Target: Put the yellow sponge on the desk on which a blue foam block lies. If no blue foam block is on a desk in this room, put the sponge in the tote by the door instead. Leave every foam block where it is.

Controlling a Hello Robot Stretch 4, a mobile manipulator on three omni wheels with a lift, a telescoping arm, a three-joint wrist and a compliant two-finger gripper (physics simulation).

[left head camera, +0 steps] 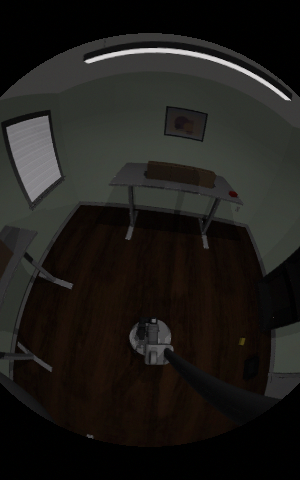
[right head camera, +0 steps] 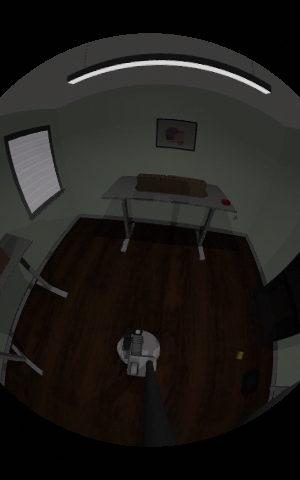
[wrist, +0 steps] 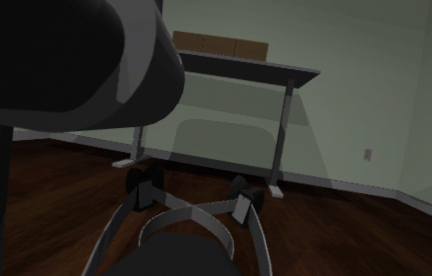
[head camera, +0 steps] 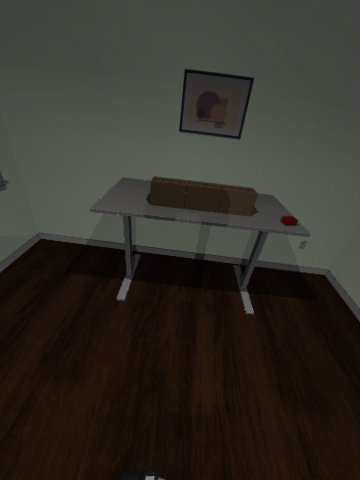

Scene:
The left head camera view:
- framed picture: 182, 122
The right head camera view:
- window with blinds: 37, 180
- framed picture: 172, 133
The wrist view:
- gripper: 196, 184
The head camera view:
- framed picture: 215, 104

